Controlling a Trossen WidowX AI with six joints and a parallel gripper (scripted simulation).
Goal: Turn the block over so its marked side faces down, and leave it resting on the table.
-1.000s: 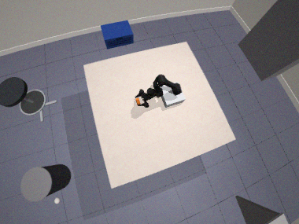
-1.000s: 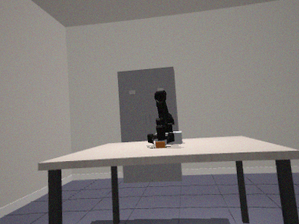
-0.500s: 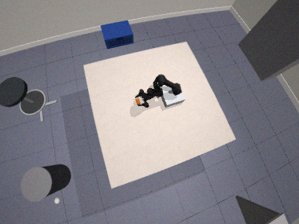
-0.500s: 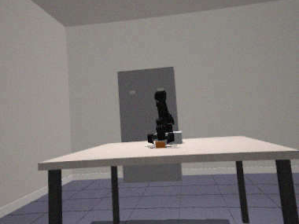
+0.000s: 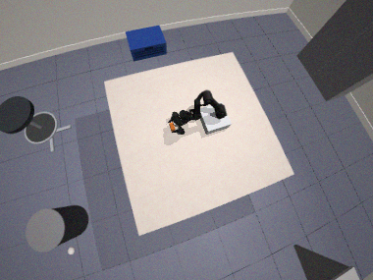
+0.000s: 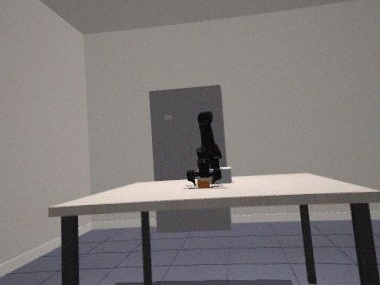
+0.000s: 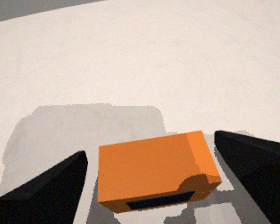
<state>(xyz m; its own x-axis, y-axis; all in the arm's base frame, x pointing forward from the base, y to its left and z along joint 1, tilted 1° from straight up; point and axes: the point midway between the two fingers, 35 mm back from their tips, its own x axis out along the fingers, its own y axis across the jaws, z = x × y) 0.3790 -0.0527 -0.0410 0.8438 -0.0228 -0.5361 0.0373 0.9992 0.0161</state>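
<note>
Right now my gripper tip is 30 mm past the orange block.
</note>
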